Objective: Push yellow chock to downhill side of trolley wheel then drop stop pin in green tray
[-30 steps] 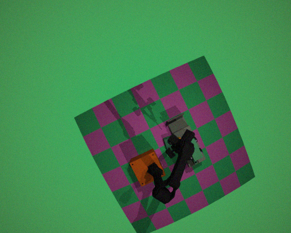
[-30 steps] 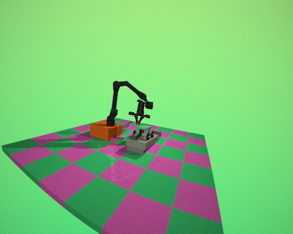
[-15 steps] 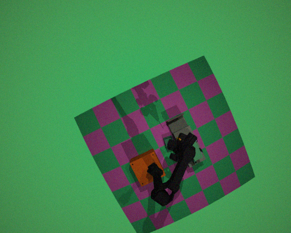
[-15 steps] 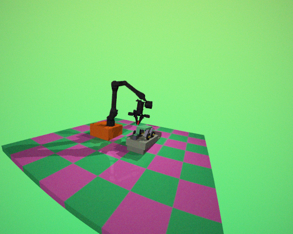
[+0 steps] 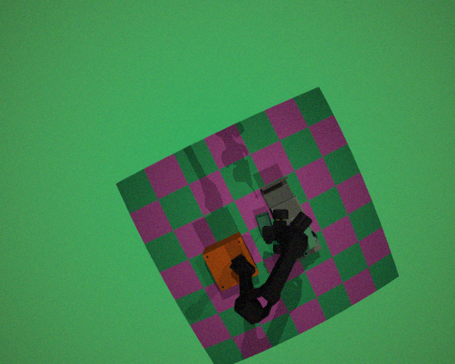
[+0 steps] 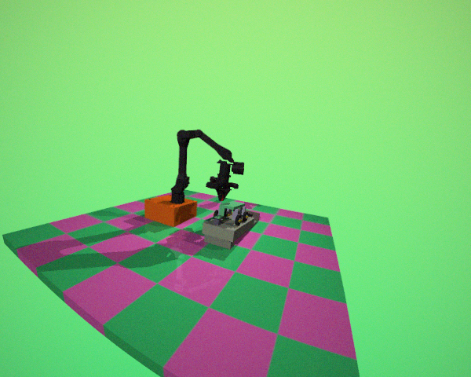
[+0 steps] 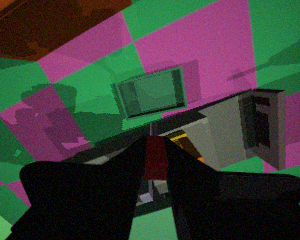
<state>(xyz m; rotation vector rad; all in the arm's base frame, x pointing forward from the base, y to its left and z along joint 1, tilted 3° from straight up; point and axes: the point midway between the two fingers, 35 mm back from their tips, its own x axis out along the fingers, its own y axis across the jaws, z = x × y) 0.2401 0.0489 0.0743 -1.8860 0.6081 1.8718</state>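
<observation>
The green tray is 30 mm behind my gripper tip and 140 mm below it. The rest, counted from my gripper tip: trolley (90 mm ahead, 110 mm to the right, 20 mm below); then red-headed stop pin (right at my gripper tip); then yellow chock (50 mm ahead, 50 mm below).
</observation>
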